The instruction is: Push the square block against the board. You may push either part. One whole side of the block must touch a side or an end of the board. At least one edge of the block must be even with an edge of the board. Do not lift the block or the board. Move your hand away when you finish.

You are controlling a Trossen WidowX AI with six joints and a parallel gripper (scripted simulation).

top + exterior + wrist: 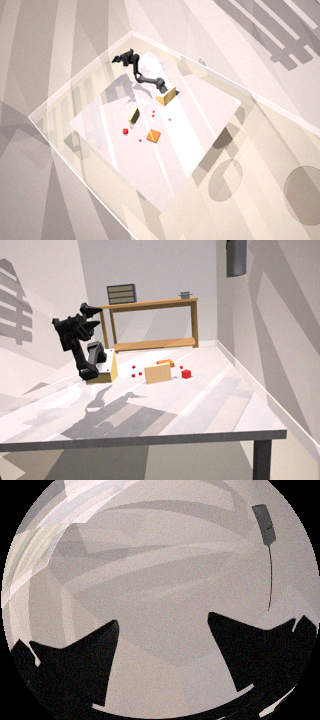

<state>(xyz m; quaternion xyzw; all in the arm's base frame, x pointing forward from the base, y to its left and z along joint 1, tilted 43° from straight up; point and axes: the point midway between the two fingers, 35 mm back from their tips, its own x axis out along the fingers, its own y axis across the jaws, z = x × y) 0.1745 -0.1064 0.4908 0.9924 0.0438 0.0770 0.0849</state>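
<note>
My gripper tip is 390 mm above the board, 320 mm to the right of it and 170 mm short of it. The rest, counted from my gripper tip: orange square block (610 mm to the left, 420 mm below, 190 mm ahead); red cube (420 mm below, 370 mm to the left, 330 mm ahead).
</note>
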